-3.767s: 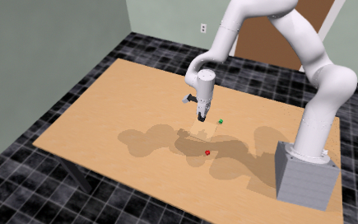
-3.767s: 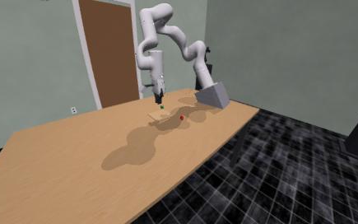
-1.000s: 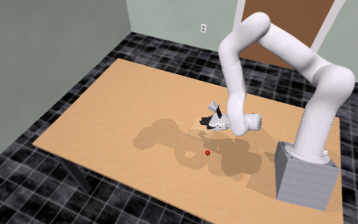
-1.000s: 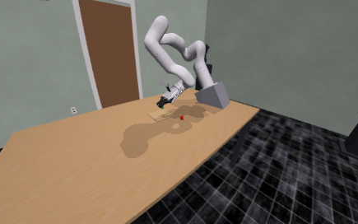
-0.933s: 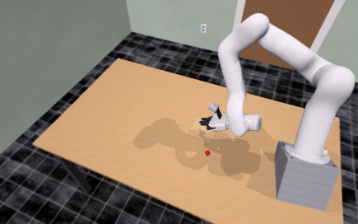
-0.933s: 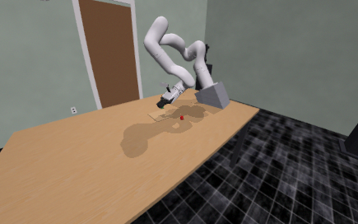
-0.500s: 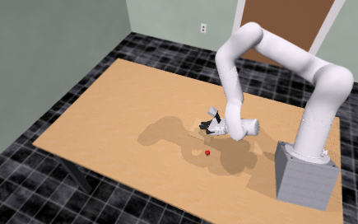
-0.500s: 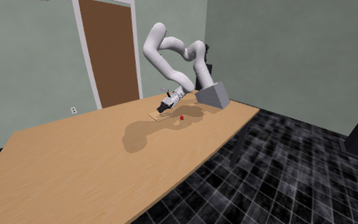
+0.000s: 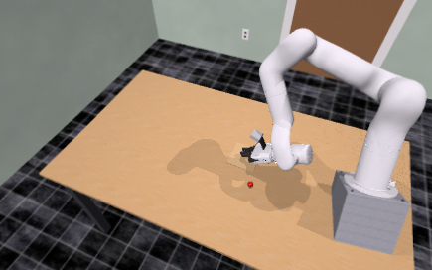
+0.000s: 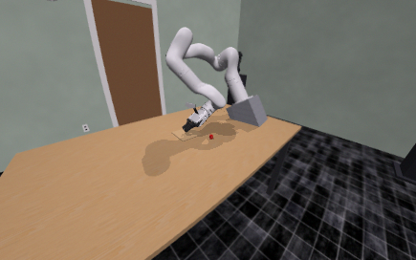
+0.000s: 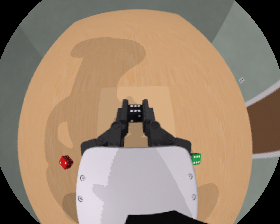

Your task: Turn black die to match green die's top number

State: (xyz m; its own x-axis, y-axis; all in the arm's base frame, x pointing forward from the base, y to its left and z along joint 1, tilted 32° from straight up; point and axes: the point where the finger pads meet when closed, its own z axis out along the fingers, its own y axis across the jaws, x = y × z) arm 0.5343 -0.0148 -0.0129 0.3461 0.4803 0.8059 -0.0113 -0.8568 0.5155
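Now: the black die 1 cm below my hand and 1 cm ahead of it. Round my hand: green die 10 cm to the right, 7 cm behind, 3 cm below; then red die 14 cm to the left, 8 cm behind, 3 cm below; then tan mat 4 cm below.
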